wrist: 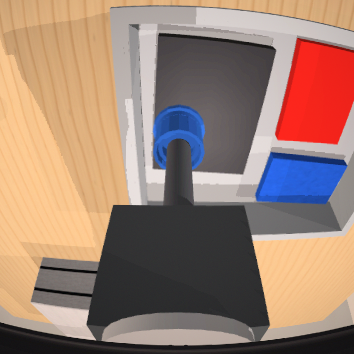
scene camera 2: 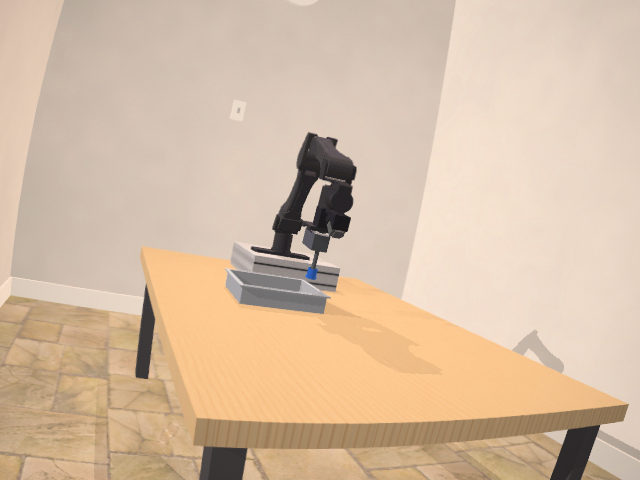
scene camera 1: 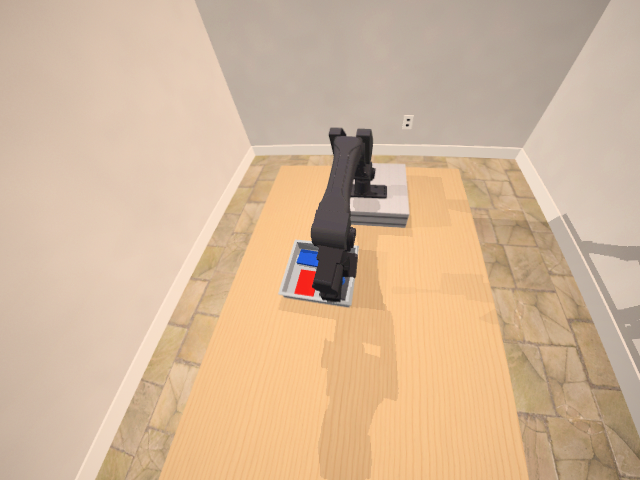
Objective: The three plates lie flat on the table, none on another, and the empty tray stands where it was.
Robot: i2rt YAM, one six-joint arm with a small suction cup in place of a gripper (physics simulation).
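Frame: origin at the arm's base, x up, y back, z right, level; millimetres.
Where they show: hand, its tool point: (wrist: 178, 127) (scene camera 2: 310, 277); arm's base, origin of its link: (scene camera 2: 280, 254) (scene camera 1: 362, 191).
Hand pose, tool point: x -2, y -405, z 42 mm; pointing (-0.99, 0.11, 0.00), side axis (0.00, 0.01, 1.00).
Observation:
Each offset is from my tool point to the top centre of the thing. Level surfaces: height alone.
The grey tray {dx -34, dy +51, dz +79 mm} (scene camera 1: 305, 299) (scene camera 2: 281, 298) (wrist: 120, 55) stands on the table, with three plates lying flat and apart inside it. The largest, a black plate {dx -70, dy +33, dz +24 mm} (wrist: 215, 90), is on the left in the wrist view; the arm hides it in scene camera 1. A red plate {dx -71, dy +11, dz +126 mm} (scene camera 1: 305, 282) (wrist: 317, 95) lies beside it. A smaller blue plate {dx -70, dy +114, dz +134 mm} (scene camera 1: 307, 257) (wrist: 300, 179) lies nearer the arm's base. My gripper, a blue suction cup (scene camera 2: 311, 273) (wrist: 179, 137), is off and holds nothing. It hangs low above the black plate's left part. Scene camera 2 does not show the plates behind the tray wall.
The arm's base stands on a light grey block (scene camera 1: 393, 180) (scene camera 2: 294, 269) (wrist: 65, 282) at the far end of the wooden table {dx -83 mm} (scene camera 1: 258, 387) (scene camera 2: 320, 382) (wrist: 50, 150). The tray lies between this block and the table's near part. The arm's shadow falls across the table.

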